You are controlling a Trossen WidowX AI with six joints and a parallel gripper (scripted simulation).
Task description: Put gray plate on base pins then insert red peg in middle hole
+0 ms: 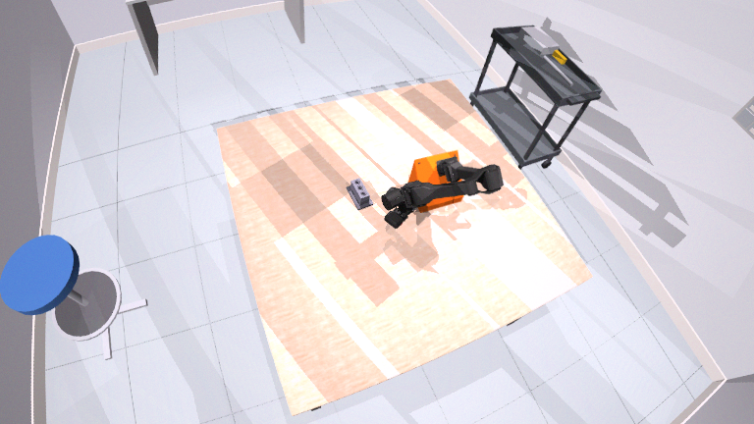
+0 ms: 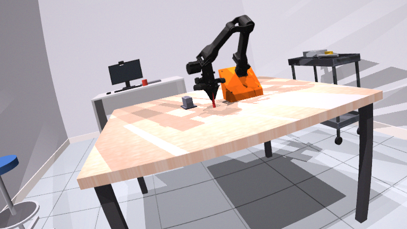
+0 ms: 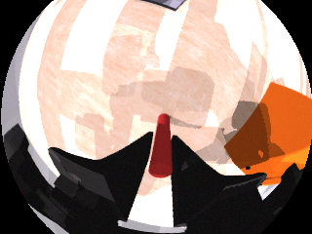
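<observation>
The gray plate is 11 cm ahead of my gripper tip and 18 cm to the right of it. Also, from my gripper tip: dark base (11 cm ahead, 17 cm to the right, 3 cm below); then red peg (right at my gripper tip).
</observation>
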